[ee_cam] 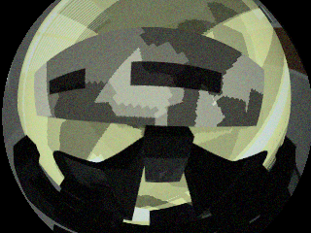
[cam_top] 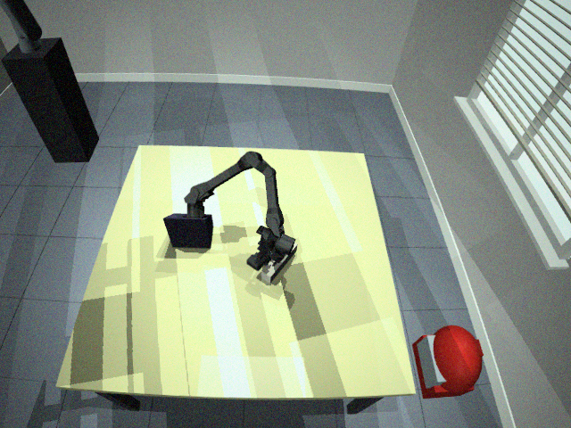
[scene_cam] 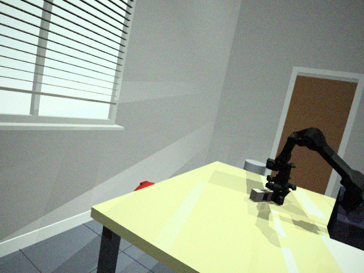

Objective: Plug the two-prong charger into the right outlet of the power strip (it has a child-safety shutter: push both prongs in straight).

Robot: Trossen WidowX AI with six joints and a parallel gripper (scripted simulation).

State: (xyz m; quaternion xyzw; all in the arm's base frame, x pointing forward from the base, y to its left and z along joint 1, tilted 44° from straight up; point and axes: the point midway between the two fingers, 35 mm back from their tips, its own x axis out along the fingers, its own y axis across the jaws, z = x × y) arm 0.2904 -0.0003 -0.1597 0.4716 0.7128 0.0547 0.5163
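Now: the charger 10 mm ahead of my gripper tip, 10 mm to the right of it and 10 mm above it.
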